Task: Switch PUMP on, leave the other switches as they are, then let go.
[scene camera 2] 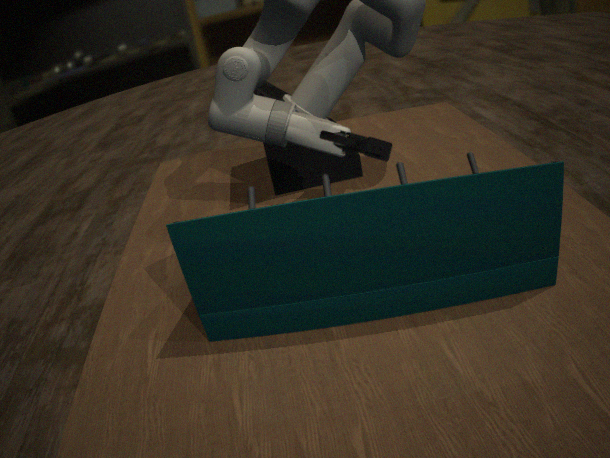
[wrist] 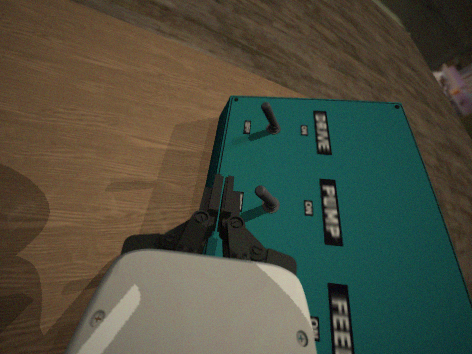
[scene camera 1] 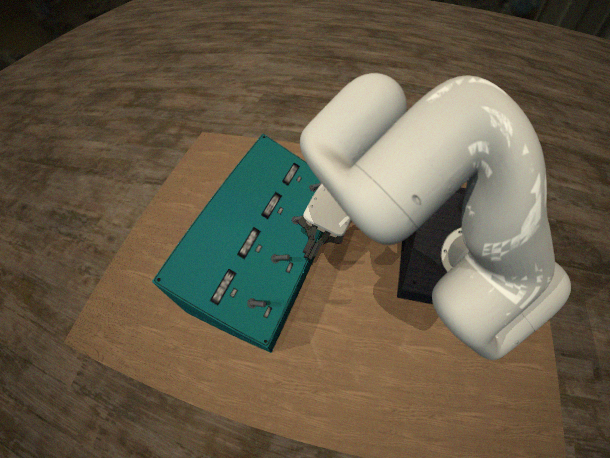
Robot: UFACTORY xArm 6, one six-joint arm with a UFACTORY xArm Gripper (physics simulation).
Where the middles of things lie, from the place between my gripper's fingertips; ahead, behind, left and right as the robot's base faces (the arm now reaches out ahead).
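With the teal switch box (scene camera 1: 225, 260) as my reference, my hand is 50 mm above it and 80 mm to the left of it. My hand is also 130 mm short of the box.
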